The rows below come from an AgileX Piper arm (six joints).
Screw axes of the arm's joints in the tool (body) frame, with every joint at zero. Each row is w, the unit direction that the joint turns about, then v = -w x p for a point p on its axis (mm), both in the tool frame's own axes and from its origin. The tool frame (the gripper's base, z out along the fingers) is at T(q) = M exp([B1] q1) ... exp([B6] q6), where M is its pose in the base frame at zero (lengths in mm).
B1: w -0.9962 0 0.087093 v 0 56.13 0
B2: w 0 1 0 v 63.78 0 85.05
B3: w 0 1 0 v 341.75 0 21.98
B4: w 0 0 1 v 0 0 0
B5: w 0 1 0 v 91 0 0
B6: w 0 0 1 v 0 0 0
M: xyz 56.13 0 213.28 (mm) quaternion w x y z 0.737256 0 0.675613 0
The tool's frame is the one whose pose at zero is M.
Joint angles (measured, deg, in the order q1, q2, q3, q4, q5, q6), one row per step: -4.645 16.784 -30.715 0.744 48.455 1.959; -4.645 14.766 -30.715 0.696 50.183 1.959; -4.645 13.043 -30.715 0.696 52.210 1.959; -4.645 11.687 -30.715 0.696 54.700 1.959; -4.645 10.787 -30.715 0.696 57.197 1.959; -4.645 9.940 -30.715 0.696 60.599 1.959; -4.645 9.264 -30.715 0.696 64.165 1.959; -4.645 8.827 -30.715 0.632 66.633 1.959
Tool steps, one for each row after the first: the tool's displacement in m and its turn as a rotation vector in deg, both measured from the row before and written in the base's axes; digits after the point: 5 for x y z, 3 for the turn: -0.00750 0.00057 -0.00076 -0.076 -0.285 0.004; -0.00680 0.00058 -0.00163 0.015 0.304 0.023; -0.00603 0.00052 -0.00265 0.080 1.131 0.028; -0.00471 0.00041 -0.00295 0.117 1.593 0.028; -0.00542 0.00047 -0.00417 0.189 2.548 0.037; -0.00524 0.00046 -0.00437 0.215 2.882 0.039; -0.00365 0.00022 -0.00296 0.095 2.030 -0.003
